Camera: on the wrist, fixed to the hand. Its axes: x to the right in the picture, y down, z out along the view.
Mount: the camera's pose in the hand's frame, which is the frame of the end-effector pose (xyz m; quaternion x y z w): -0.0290 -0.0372 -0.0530 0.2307 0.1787 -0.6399 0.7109
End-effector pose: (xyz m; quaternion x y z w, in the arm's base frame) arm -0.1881 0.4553 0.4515 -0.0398 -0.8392 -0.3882 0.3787
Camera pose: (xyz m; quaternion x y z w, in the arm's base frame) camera -0.1489 0.3999 0.4309 0.6655 -0.6440 -0.3318 0.1800
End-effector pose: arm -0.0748 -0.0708 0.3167 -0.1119 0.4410 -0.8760 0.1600
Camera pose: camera -0.0726 0.0001 0.3141 0.1683 -0.0684 0.8469 0.4998
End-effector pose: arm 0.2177 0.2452 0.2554 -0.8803 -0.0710 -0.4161 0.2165
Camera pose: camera 0.1505 0.2568 0.2749 -0.4561 -0.6711 -0.5753 0.1034
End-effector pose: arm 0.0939 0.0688 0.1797 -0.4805 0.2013 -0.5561 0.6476
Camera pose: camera 0.0234 0.0772 0.1790 -0.2216 -0.1769 -0.9420 0.1794
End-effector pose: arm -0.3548 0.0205 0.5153 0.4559 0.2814 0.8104 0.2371
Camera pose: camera -0.3826 0.0163 0.4502 0.0539 0.7211 0.4409 0.5317
